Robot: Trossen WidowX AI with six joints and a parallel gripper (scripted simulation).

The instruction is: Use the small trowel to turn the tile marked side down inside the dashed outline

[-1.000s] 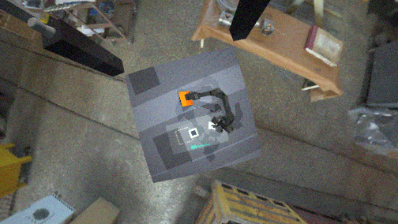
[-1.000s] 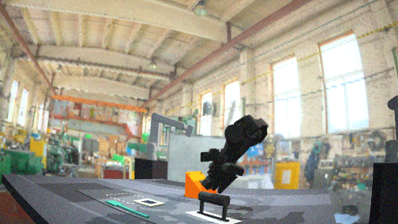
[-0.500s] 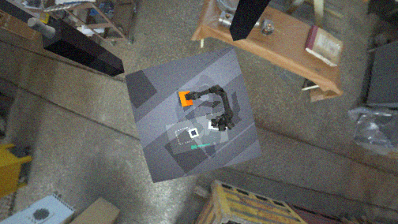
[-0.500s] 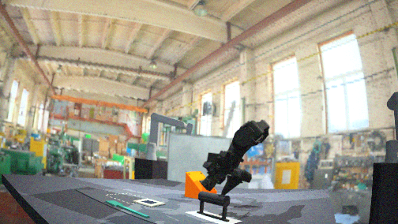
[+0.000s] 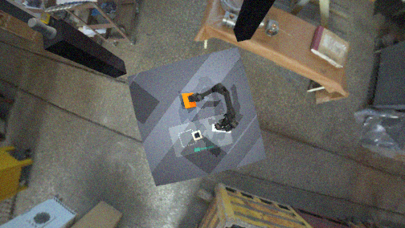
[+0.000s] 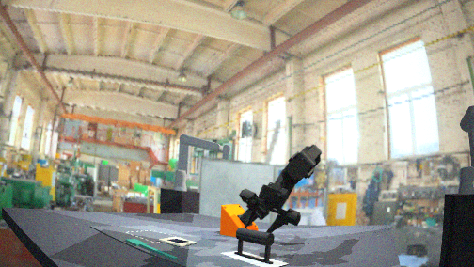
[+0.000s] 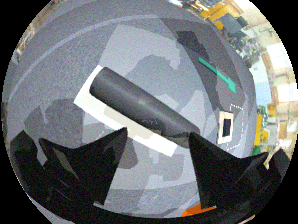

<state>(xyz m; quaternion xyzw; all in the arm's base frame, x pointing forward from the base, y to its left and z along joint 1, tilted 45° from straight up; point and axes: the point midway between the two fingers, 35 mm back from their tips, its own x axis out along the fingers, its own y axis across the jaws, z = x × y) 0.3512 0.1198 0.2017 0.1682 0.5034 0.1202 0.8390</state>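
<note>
The tile lies 26 cm to the right of my gripper tip, 8 cm below it and 1 cm ahead of it. The rest, counted from my gripper tip: teal bar 26 cm to the right, 17 cm ahead, 8 cm below.
</note>
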